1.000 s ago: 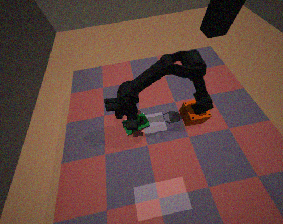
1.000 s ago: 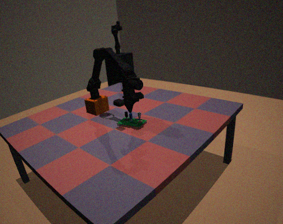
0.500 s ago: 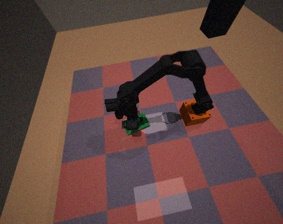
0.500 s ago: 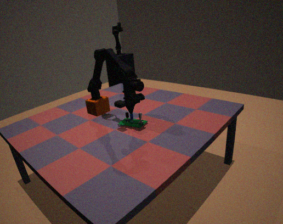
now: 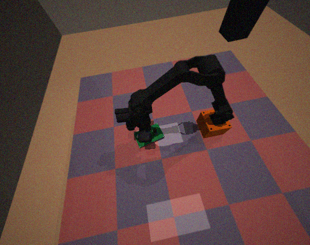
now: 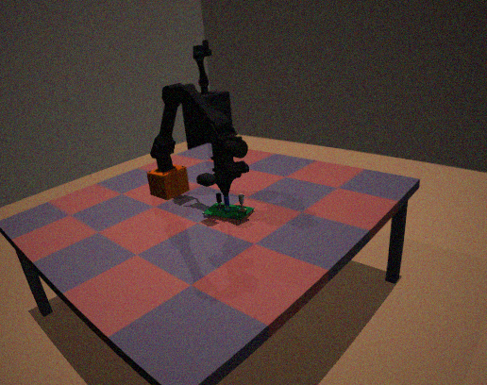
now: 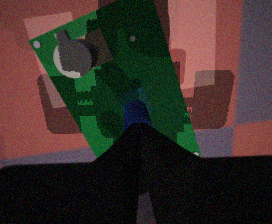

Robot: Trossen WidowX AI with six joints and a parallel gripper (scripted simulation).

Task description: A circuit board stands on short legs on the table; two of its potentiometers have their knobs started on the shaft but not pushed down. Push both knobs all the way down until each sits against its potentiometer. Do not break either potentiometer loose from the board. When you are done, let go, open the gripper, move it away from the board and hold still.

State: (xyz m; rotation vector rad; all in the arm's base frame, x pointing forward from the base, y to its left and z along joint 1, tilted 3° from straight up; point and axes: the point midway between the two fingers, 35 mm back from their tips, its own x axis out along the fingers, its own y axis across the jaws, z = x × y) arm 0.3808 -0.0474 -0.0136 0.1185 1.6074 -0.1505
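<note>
Now: the blue knob 2 cm below my gripper tip. Round my gripper tip: white knob (5 cm ahead, 2 cm to the left, 1 cm below).
</note>
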